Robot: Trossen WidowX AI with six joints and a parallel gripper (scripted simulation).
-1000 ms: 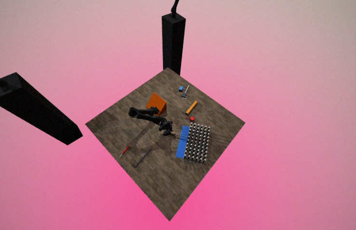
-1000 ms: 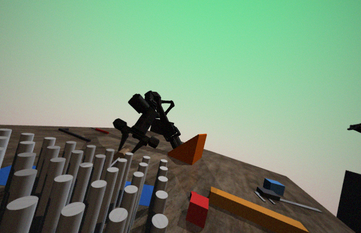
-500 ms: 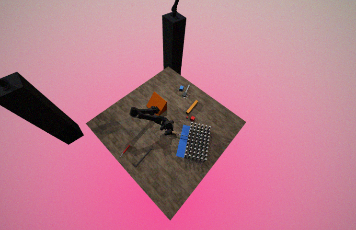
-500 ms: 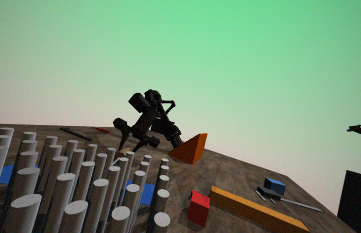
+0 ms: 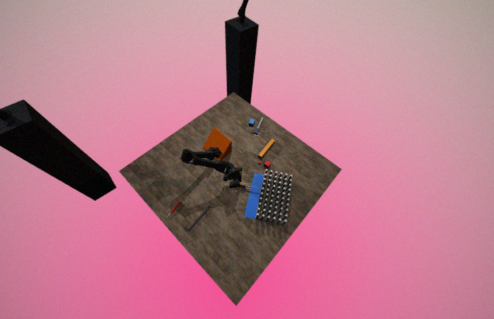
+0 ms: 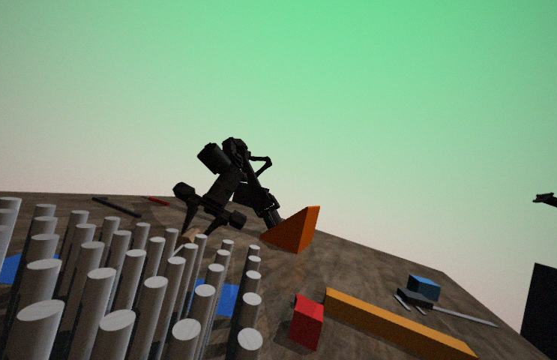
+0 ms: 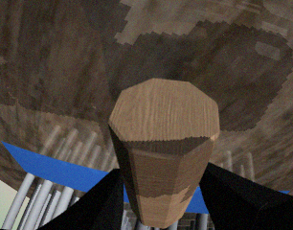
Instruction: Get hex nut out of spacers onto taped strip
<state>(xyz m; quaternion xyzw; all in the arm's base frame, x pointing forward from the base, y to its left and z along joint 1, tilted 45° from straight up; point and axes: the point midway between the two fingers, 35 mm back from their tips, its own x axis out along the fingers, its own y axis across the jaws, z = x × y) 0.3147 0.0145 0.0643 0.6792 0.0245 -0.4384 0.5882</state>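
Now: gripper tip 120 mm short of the blue taped strip, 40 mm to the right of it and 40 mm above it. From my gripper tip the other things lie so: red cube: 300 mm to the left, 20 mm below; red screwdriver: 160 mm behind, 520 mm to the right, 30 mm below; orange bar: 120 mm behind, 400 mm to the left, 20 mm below.
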